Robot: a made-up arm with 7 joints. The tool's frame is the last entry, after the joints.
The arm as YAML. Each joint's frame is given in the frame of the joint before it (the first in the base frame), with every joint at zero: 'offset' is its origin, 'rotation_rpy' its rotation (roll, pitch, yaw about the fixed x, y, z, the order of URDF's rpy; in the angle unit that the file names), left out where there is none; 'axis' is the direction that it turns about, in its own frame. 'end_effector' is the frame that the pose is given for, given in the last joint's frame.
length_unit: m
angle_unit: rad
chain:
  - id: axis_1
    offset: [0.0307, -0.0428, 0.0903]
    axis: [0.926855, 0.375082, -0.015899]
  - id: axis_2
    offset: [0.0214, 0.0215, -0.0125]
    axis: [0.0, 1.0, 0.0]
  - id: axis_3
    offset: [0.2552, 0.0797, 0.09]
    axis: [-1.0, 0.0, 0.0]
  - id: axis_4
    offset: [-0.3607, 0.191, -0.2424]
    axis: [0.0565, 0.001, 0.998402]
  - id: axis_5
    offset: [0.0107, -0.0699, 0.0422]
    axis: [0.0, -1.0, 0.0]
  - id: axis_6
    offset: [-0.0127, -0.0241, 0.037]
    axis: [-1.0, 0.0, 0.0]
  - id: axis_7
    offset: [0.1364, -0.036, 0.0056]
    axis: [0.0, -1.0, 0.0]
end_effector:
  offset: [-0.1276, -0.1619, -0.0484]
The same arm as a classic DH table. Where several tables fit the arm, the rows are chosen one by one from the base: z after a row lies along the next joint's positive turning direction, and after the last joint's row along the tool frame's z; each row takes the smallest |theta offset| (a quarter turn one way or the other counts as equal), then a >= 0, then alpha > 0; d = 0 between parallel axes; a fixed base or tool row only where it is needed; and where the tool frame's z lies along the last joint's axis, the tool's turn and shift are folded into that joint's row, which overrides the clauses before.
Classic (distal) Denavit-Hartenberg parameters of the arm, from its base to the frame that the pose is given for. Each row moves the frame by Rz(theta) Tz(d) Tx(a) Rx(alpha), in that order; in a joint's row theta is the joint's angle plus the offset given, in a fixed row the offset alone. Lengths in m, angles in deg.
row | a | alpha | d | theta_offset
base (fixed) | 0.0512 | -90.91 | 0.0905 | -67.97
axis_1 | -0.0121 | 67.97 | 0.0357 | -89.63
axis_2 | 0.09 | 90 | 0.0925 | -0.98
axis_3 | -0.1912 | -93.24 | 0.0918 | -89.94
axis_4 | 0.0083 | 90.06 | -0.1999 | 90
axis_5 | -0.037 | 90 | 0.094 | -86.76
axis_6 | -0.0056 | -90 | -0.1237 | 0
axis_7 | 0.1276 | 90 | 0.1979 | -90
tool (fixed) | 0 | 0 | -0.0484 | 180

